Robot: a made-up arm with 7 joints. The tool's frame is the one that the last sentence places.
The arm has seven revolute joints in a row. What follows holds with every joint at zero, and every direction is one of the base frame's. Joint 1 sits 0.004 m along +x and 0.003 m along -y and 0.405 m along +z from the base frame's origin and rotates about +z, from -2.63 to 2.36 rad. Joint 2 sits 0.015 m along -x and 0.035 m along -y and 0.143 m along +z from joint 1 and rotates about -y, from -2.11 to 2.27 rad. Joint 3 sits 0.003 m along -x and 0.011 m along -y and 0.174 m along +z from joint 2 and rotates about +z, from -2.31 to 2.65 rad. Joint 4 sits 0.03 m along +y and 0.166 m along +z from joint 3 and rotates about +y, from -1.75 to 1.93 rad. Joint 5 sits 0.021 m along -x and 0.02 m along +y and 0.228 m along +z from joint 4 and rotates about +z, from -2.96 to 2.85 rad. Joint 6 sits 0.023 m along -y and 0.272 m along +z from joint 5 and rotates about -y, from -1.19 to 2.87 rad. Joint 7 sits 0.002 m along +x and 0.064 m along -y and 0.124 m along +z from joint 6 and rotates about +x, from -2.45 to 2.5 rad. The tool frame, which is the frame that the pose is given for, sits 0.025 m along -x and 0.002 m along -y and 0.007 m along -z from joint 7; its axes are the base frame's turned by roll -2.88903, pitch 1.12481 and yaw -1.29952 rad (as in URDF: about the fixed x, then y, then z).
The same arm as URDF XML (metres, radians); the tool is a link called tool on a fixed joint. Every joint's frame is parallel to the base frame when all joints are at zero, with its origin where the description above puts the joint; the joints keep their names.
<robot name="arm">
<link name="base_link"/>
<link name="link1"/>
<link name="link2"/>
<link name="link3"/>
<link name="link4"/>
<link name="link5"/>
<link name="link6"/>
<link name="link7"/>
<link name="tool"/>
<joint name="joint 1" type="revolute"><parent link="base_link"/><child link="link1"/><origin xyz="0.0040 -0.0030 0.4050"/><axis xyz="0 0 1"/><limit lower="-2.6300" upper="2.3600"/></joint>
<joint name="joint 2" type="revolute"><parent link="link1"/><child link="link2"/><origin xyz="-0.0150 -0.0350 0.1430"/><axis xyz="0 -1 0"/><limit lower="-2.1100" upper="2.2700"/></joint>
<joint name="joint 3" type="revolute"><parent link="link2"/><child link="link3"/><origin xyz="-0.0030 -0.0110 0.1740"/><axis xyz="0 0 1"/><limit lower="-2.3100" upper="2.6500"/></joint>
<joint name="joint 4" type="revolute"><parent link="link3"/><child link="link4"/><origin xyz="0.0000 0.0300 0.1660"/><axis xyz="0 1 0"/><limit lower="-1.7500" upper="1.9300"/></joint>
<joint name="joint 5" type="revolute"><parent link="link4"/><child link="link5"/><origin xyz="-0.0210 0.0200 0.2280"/><axis xyz="0 0 1"/><limit lower="-2.9600" upper="2.8500"/></joint>
<joint name="joint 6" type="revolute"><parent link="link5"/><child link="link6"/><origin xyz="0.0000 -0.0230 0.2720"/><axis xyz="0 -1 0"/><limit lower="-1.1900" upper="2.8700"/></joint>
<joint name="joint 7" type="revolute"><parent link="link6"/><child link="link7"/><origin xyz="0.0020 -0.0640 0.1240"/><axis xyz="1 0 0"/><limit lower="-2.4500" upper="2.5000"/></joint>
<joint name="tool_fixed" type="fixed"><parent link="link7"/><child link="tool"/><origin xyz="-0.0250 -0.0020 -0.0070" rpy="-2.8890 1.1248 -1.2995"/></joint>
</robot>

